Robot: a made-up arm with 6 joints. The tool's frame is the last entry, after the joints. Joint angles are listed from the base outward. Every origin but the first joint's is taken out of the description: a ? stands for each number. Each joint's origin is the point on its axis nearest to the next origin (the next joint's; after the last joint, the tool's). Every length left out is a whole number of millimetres.
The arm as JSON. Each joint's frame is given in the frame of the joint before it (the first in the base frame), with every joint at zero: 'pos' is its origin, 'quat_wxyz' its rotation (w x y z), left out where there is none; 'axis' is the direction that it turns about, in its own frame. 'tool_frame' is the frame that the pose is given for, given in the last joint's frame.
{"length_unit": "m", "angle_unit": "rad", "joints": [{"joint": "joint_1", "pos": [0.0, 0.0, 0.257], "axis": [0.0, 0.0, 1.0]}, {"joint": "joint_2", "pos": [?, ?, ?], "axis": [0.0, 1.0, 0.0]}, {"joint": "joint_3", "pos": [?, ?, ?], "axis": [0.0, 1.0, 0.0]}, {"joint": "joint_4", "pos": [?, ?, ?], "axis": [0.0, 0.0, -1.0]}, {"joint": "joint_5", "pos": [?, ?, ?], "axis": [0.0, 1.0, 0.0]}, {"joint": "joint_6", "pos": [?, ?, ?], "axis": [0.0, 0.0, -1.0]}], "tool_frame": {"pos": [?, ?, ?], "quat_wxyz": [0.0, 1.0, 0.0, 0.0]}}
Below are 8 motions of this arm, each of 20 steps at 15 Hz.
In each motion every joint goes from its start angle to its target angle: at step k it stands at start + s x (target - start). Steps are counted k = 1, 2, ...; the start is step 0. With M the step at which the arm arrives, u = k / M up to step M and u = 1 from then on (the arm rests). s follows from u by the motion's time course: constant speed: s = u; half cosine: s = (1 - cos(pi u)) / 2; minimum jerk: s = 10 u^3 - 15 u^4 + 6 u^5.
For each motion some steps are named. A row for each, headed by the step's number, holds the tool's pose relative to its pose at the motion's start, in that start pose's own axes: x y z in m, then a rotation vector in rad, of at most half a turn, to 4 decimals.
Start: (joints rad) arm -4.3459 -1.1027 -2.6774 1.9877 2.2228 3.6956
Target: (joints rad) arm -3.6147 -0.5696 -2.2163 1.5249 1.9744 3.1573
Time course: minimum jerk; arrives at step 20
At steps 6, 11, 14, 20:
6: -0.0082 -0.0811 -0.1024 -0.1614 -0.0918 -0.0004
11: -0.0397 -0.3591 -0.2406 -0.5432 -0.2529 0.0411
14: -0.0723 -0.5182 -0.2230 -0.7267 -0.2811 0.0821
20: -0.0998 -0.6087 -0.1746 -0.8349 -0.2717 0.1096

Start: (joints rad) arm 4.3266 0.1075 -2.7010 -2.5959 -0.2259 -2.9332
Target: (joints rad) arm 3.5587 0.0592 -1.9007 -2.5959 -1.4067 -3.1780
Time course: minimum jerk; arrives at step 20
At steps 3, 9, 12, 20:
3: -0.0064 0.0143 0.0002 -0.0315 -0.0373 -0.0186
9: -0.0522 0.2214 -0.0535 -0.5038 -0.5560 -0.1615
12: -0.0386 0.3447 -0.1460 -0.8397 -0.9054 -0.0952
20: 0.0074 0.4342 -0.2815 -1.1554 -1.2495 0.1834

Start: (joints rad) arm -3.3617 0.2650 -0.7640 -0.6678 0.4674 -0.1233
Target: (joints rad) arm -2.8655 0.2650 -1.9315 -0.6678 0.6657 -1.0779
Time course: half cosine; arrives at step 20
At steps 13, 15, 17, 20:
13: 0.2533 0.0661 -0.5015 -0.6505 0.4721 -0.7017
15: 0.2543 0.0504 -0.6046 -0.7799 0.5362 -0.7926
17: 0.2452 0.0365 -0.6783 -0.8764 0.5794 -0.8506
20: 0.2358 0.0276 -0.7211 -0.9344 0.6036 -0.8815

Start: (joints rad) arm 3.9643 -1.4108 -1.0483 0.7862 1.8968 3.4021
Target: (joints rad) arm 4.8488 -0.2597 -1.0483 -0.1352 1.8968 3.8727
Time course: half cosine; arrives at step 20
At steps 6, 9, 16, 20:
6: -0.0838 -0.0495 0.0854 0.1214 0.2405 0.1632
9: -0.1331 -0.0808 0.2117 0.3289 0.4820 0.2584
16: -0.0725 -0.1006 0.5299 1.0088 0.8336 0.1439
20: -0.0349 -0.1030 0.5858 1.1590 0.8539 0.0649

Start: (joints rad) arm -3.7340 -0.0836 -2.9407 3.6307 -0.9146 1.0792
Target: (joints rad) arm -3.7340 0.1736 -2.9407 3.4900 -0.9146 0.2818
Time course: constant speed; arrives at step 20
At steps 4, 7, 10, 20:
4: -0.0092 -0.0291 0.0273 0.0584 -0.0061 -0.1580
7: -0.0155 -0.0518 0.0469 0.1028 -0.0039 -0.2769
10: -0.0214 -0.0753 0.0656 0.1475 0.0043 -0.3962
20: -0.0377 -0.1585 0.1216 0.2914 0.0748 -0.7940

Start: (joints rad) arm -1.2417 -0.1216 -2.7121 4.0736 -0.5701 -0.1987
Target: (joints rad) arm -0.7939 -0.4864 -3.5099 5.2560 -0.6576 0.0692
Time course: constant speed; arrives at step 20
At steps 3, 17, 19, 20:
3: -0.0652 0.1016 -0.0606 -0.2478 -0.1116 0.1578
17: -0.2497 0.3005 -0.6166 -1.5878 -0.3021 0.6609
19: -0.2470 0.2848 -0.7090 -1.7929 -0.2830 0.6762
20: -0.2422 0.2732 -0.7541 -1.8953 -0.2687 0.6762

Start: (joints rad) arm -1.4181 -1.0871 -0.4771 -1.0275 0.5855 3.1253
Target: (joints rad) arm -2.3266 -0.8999 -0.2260 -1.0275 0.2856 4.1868
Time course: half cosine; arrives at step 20
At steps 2, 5, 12, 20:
2: 0.0079 0.0001 0.0076 0.0017 0.0172 0.0275
5: 0.0502 0.0001 0.0429 0.0153 0.1024 0.1671
12: 0.2656 0.0040 0.1303 0.1676 0.4339 0.7916
20: 0.4237 0.0208 0.1275 0.3696 0.6210 1.2464

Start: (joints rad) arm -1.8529 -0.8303 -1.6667 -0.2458 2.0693 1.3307
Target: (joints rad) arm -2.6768 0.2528 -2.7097 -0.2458 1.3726 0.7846
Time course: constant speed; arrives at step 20
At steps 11, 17, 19, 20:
11: 0.1583 -0.1201 -0.0006 0.1656 0.3520 0.0635
17: 0.2753 -0.1267 0.0213 0.1726 0.6015 0.0671
19: 0.3151 -0.1166 0.0300 0.1592 0.6895 0.0636
20: 0.3347 -0.1091 0.0344 0.1494 0.7340 0.0611

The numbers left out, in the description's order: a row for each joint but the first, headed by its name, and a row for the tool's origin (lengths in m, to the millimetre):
joint_2: 0.0 0.0 0.0
joint_3: 0.045 0.0 0.24
joint_4: 0.118 0.0 -0.521
joint_5: 0.0 0.0 0.0
joint_6: 0.073 0.0 -0.093
tool: 0.0 0.0 0.0

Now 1 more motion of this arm.
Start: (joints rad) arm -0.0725 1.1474 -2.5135 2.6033 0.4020 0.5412
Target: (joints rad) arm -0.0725 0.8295 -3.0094 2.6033 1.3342 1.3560
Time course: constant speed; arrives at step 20
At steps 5, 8, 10, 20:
5: -0.1708 0.0166 0.0209 -0.1716 -0.3811 0.1487
8: -0.2749 0.0309 0.0129 -0.3150 -0.5887 0.2198
10: -0.3430 0.0421 -0.0010 -0.4263 -0.7163 0.2570
20: -0.6391 0.1131 -0.1650 -1.1376 -1.1790 0.2754

